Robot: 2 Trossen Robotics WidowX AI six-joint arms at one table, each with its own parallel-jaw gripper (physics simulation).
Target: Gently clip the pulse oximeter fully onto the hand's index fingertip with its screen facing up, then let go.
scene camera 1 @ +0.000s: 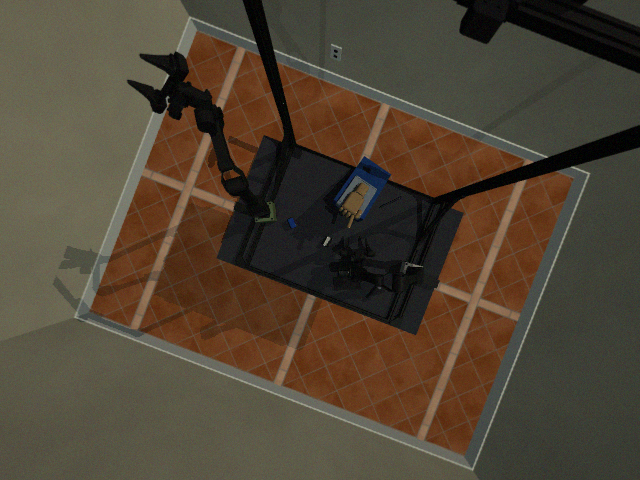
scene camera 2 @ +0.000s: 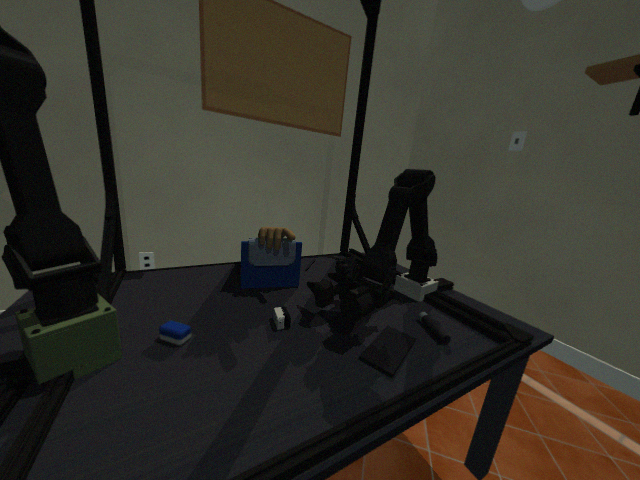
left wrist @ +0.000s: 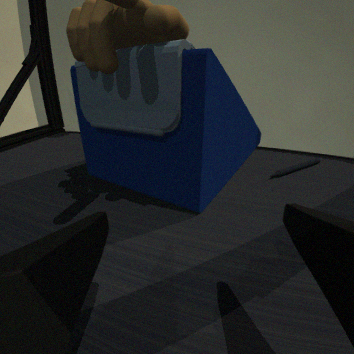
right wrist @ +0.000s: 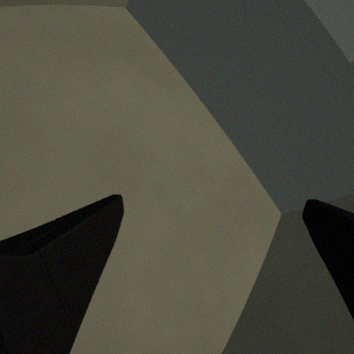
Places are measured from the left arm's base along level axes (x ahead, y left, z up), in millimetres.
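Pixels of known places: left gripper, fingertip midpoint: (scene camera 1: 357, 237) (scene camera 2: 318, 278) (left wrist: 196, 216); right gripper, fingertip midpoint: (scene camera 1: 133, 68) (right wrist: 214, 205); left arm's base, link origin: (scene camera 1: 412, 273) (scene camera 2: 417, 278); right arm's base, link origin: (scene camera 1: 263, 211) (scene camera 2: 67, 310).
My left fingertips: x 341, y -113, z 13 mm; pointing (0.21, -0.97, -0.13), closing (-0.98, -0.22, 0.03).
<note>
Ahead of a thing's pixels: the offset from my left fingertips to its middle.
The pulse oximeter {149 mm ahead, 62 mm left, 51 mm down} (scene camera 1: 326, 241) (scene camera 2: 279, 318), white and black, stands on the table; its screen does not show in the scene views, nor does it show in the left wrist view. The tan hand (scene camera 1: 356, 195) (scene camera 2: 276, 236) (left wrist: 145, 24) rests on a blue wedge stand (scene camera 1: 380, 177) (scene camera 2: 269, 277) (left wrist: 227, 130) with a grey pad; its index finger (scene camera 1: 351, 221) sticks out past the others. My left gripper (scene camera 1: 354, 240) (scene camera 2: 305, 296) (left wrist: 196, 216) is open and empty, low over the table, right of the oximeter in both scene views. My right gripper (scene camera 1: 134, 67) (right wrist: 214, 205) is open and empty, far off the table.
A blue-and-white block {368 mm ahead, 9 mm left, 50 mm down} (scene camera 1: 292, 223) (scene camera 2: 175, 332) lies left of the oximeter. A dark pen {140 mm back, 242 mm right, 62 mm down} (scene camera 1: 390, 201) (left wrist: 295, 169) lies right of the stand. A dark flat pad {17 mm back, 262 mm left, 62 mm down} (scene camera 2: 387, 351) and a dark cylinder {174 mm back, 274 mm left, 53 mm down} (scene camera 2: 434, 328) lie near the left arm. Black frame posts rise at the table's ends.
</note>
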